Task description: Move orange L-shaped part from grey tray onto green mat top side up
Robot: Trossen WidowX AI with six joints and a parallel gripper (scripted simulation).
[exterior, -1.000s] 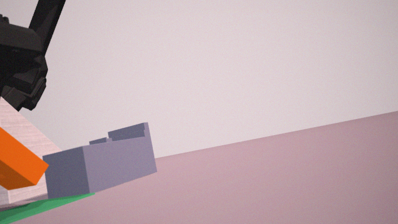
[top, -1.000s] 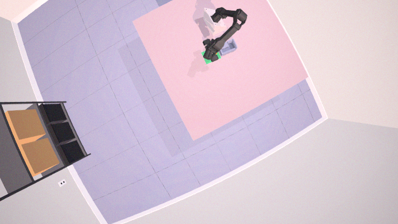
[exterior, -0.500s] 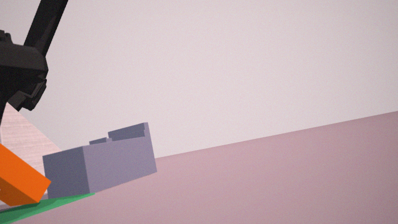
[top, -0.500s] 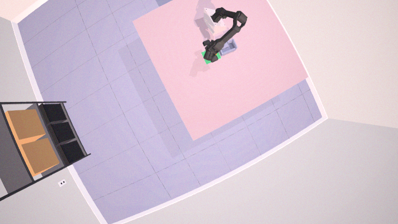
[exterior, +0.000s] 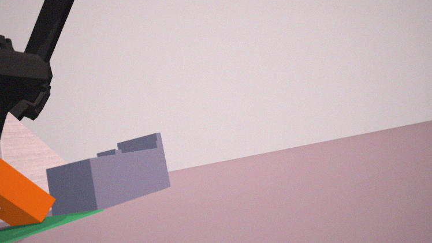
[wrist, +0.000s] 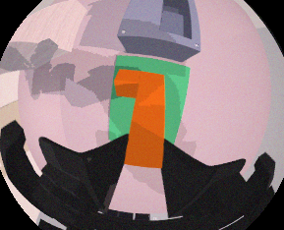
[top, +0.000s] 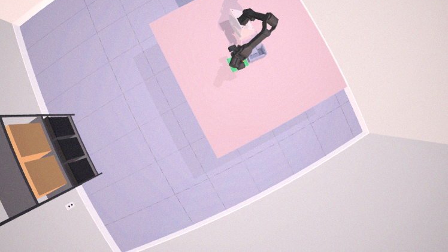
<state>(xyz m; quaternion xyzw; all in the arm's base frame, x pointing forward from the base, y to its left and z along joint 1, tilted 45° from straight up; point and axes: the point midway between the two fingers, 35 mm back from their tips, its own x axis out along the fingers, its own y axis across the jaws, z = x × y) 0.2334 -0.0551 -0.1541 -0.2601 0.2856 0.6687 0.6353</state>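
Right now my gripper tip is 1 cm past the orange L-shaped part, 3 cm to the right of it and 3 cm above it. The rest, counted from my gripper tip: green mat (2 cm to the left, 9 cm below).
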